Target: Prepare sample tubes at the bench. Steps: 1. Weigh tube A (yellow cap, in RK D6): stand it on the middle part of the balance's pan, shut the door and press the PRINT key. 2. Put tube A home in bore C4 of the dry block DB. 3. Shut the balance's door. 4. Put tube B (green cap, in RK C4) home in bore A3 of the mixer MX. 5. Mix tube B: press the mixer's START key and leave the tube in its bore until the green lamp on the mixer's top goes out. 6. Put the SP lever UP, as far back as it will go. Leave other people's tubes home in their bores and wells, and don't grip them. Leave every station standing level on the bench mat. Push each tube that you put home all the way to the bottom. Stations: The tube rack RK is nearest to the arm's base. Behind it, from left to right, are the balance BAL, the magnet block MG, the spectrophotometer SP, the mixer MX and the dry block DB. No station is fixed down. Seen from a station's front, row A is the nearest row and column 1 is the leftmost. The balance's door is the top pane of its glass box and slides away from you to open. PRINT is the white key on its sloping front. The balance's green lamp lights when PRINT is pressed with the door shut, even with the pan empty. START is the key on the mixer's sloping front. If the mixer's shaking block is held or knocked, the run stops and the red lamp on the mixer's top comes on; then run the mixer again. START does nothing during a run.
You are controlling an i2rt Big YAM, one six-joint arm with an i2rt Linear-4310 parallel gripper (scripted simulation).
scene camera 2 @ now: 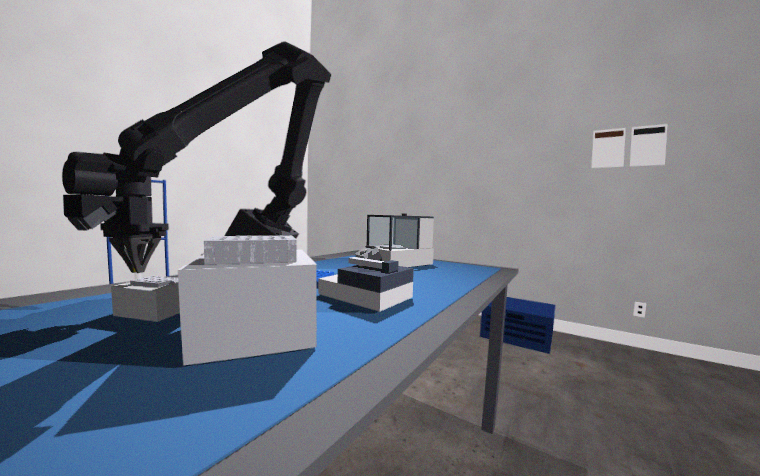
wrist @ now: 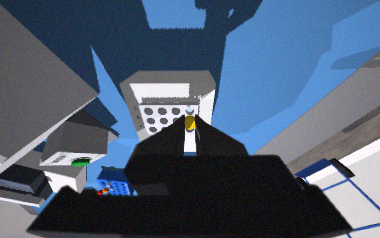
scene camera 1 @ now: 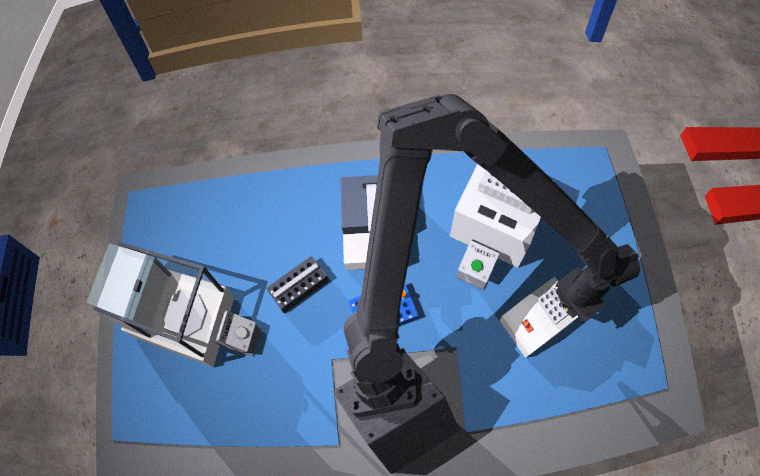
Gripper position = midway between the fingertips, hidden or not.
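Note:
Scene camera 2: the gripper (scene camera 2: 138,272), mixer MX (scene camera 2: 245,296), dry block DB (scene camera 2: 153,298), spectrophotometer SP (scene camera 2: 377,285). Scene camera 2 misses the magnet block MG, hidden by the spectrophotometer SP. Scene camera 1: magnet block MG (scene camera 1: 292,288), spectrophotometer SP (scene camera 1: 356,218), mixer MX (scene camera 1: 496,219), dry block DB (scene camera 1: 529,324). Wrist view: mixer MX (wrist: 48,93), dry block DB (wrist: 159,98).

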